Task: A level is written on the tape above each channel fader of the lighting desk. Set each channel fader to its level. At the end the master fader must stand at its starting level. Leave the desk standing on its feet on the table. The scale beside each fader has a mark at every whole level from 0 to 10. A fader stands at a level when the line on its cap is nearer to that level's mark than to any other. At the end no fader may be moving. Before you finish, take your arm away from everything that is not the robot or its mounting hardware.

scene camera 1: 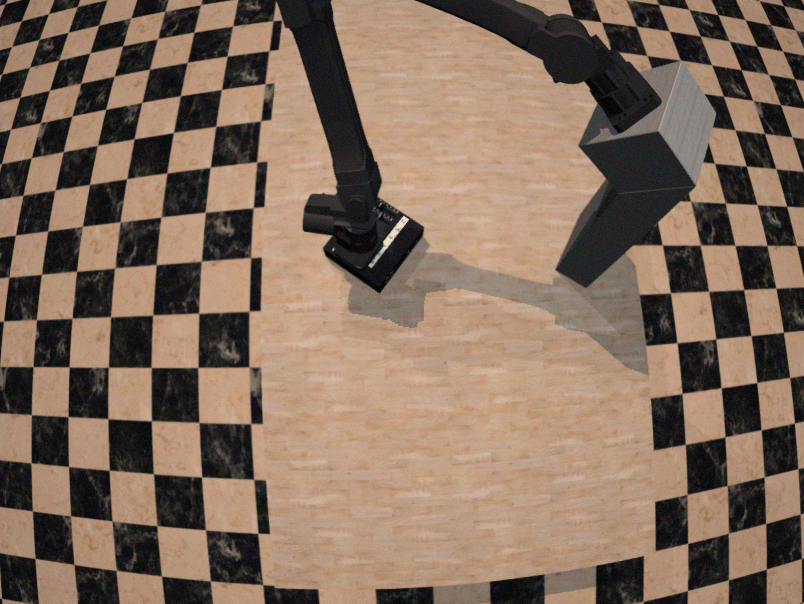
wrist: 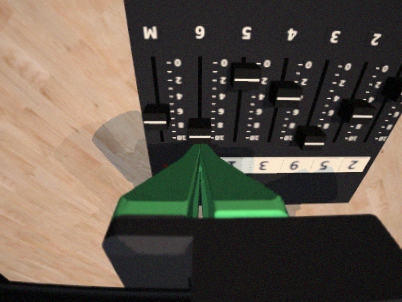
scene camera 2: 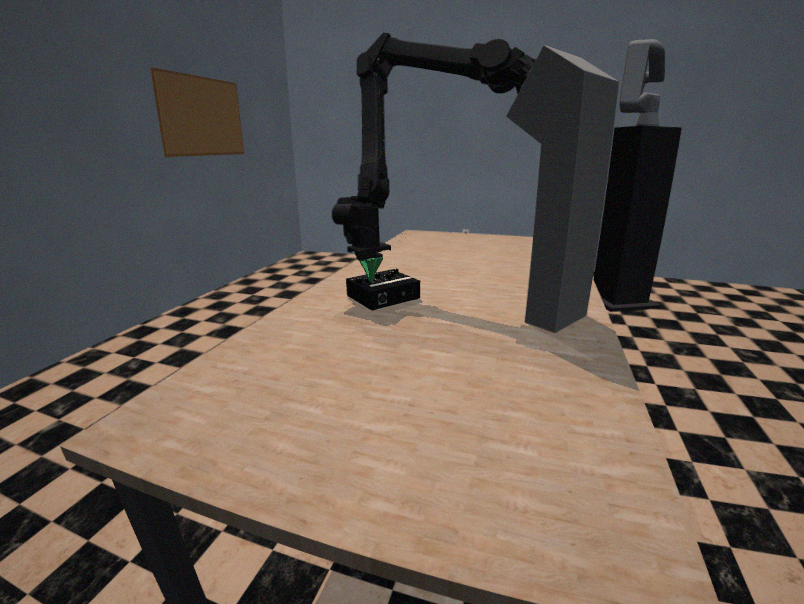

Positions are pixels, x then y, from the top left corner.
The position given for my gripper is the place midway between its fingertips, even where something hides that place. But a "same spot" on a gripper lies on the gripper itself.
Labels:
my gripper: scene camera 1; wrist 200,150; scene camera 2
same spot on my gripper: [scene camera 2: 371,260] = [scene camera 1: 373,259]

